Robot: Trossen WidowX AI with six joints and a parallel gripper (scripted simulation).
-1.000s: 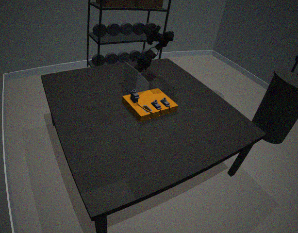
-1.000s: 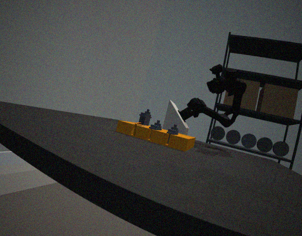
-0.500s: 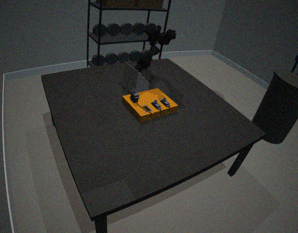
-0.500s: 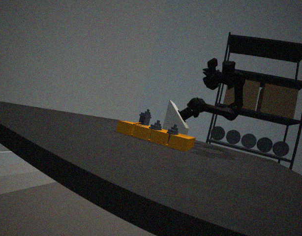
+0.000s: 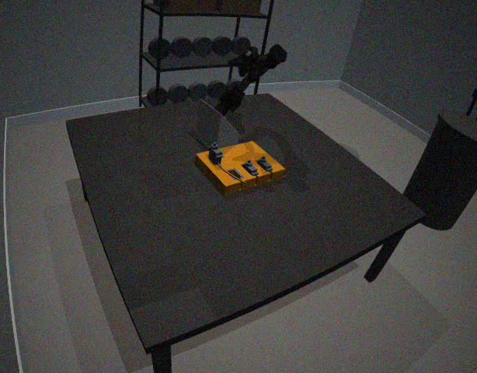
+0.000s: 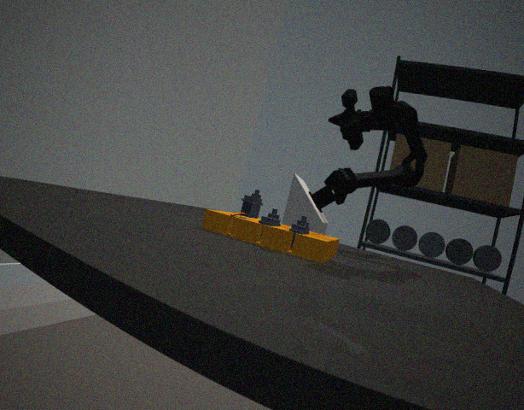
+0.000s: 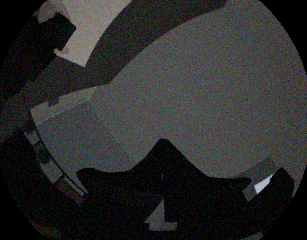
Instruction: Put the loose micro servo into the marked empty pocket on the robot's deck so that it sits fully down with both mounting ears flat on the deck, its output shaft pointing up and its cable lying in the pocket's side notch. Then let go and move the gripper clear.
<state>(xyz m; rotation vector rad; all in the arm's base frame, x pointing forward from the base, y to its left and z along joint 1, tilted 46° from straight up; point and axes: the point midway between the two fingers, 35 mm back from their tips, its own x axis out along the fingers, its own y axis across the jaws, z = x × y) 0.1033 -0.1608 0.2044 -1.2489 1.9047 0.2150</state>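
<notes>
My gripper tip is now 39 cm above the orange deck and 17 cm short of it.
</notes>
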